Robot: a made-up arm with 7 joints. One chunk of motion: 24 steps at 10 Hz.
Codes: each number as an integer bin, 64 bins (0 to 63) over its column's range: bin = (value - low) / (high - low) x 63, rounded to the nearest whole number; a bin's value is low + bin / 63 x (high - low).
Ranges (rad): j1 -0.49..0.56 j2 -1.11..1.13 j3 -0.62..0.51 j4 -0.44..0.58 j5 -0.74..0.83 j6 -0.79..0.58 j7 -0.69..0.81
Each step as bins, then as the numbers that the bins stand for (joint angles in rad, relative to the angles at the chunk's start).
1 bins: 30 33 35 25 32 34 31
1 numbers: 0.0100 0.0633 0.0078 -0.0352 0.0575 -0.0506 0.0481
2 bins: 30 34 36 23 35 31 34
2 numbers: 0.0100 0.0989 0.0257 -0.0676 0.1322 -0.1159 0.1195
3 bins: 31 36 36 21 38 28 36
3 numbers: 0.0267 0.1700 0.0257 -0.1000 0.2070 -0.1811 0.1671
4 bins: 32 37 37 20 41 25 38
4 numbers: 0.0433 0.2056 0.0437 -0.1162 0.2817 -0.2463 0.2148
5 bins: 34 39 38 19 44 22 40
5 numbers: 0.0767 0.2767 0.0616 -0.1324 0.3565 -0.3116 0.2624
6 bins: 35 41 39 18 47 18 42
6 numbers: 0.0933 0.3478 0.0795 -0.1486 0.4313 -0.3986 0.3100
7 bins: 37 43 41 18 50 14 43
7 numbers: 0.1267 0.4189 0.1154 -0.1486 0.5060 -0.4856 0.3338
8 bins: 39 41 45 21 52 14 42
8 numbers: 0.1600 0.3478 0.1871 -0.1000 0.5559 -0.4856 0.3100
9 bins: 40 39 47 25 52 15 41
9 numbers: 0.1767 0.2767 0.2230 -0.0352 0.5559 -0.4638 0.2862
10 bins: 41 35 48 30 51 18 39
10 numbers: 0.1933 0.1344 0.2410 0.0457 0.5310 -0.3986 0.2386
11 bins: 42 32 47 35 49 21 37
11 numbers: 0.2100 0.0278 0.2230 0.1267 0.4811 -0.3333 0.1910
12 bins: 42 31 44 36 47 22 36
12 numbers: 0.2100 -0.0078 0.1692 0.1429 0.4313 -0.3116 0.1671
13 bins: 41 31 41 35 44 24 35
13 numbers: 0.1933 -0.0078 0.1154 0.1267 0.3565 -0.2681 0.1433
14 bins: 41 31 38 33 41 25 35
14 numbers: 0.1933 -0.0078 0.0616 0.0943 0.2817 -0.2463 0.1433
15 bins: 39 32 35 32 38 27 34
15 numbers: 0.1600 0.0278 0.0078 0.0781 0.2070 -0.2029 0.1195
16 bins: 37 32 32 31 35 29 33
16 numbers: 0.1267 0.0278 -0.0460 0.0619 0.1322 -0.1594 0.0957
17 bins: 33 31 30 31 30 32 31
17 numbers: 0.0600 -0.0078 -0.0819 0.0619 0.0076 -0.0941 0.0481
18 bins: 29 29 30 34 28 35 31
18 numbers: -0.0067 -0.0789 -0.0819 0.1105 -0.0422 -0.0289 0.0481
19 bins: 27 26 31 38 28 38 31
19 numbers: -0.0400 -0.1856 -0.0640 0.1752 -0.0422 0.0363 0.0481
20 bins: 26 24 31 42 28 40 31
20 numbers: -0.0567 -0.2567 -0.0640 0.2400 -0.0422 0.0798 0.0481
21 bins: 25 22 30 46 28 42 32
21 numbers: -0.0733 -0.3278 -0.0819 0.3048 -0.0422 0.1233 0.0719
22 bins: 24 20 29 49 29 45 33
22 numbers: -0.0900 -0.3989 -0.0998 0.3533 -0.0173 0.1886 0.0957
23 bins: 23 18 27 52 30 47 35
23 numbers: -0.1067 -0.4700 -0.1357 0.4019 0.0076 0.2321 0.1433
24 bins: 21 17 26 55 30 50 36
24 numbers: -0.1400 -0.5056 -0.1537 0.4505 0.0076 0.2973 0.1671
